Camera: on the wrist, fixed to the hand. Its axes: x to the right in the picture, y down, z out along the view.
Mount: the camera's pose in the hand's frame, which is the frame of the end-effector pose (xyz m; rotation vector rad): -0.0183 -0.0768 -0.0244 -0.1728 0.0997 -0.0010
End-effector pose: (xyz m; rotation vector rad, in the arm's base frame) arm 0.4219 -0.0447 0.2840 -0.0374 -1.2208 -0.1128
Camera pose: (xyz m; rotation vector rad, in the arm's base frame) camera 0.4303 -0.1220 0.2560 -0.1798 -1.1090 -0.2185
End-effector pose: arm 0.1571 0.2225 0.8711 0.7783 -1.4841 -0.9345
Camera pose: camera 0.1807 0.2001 0.7951 0.6893 -1.2980 -0.9962
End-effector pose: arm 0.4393 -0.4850 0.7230 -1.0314 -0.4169 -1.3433
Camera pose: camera 0.3567 -0.4855 0.7243 -1.1004 -0.2296 -1.4440
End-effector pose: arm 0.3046 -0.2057 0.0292 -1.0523 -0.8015 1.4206
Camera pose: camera 0.3555 -0.2161 0.0935 -1.2446 -0.8632 1.3046
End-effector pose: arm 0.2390 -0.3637 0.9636 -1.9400 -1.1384 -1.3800
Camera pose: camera 0.1589 -0.3485 0.9502 -1.9625 -1.0029 -1.6033
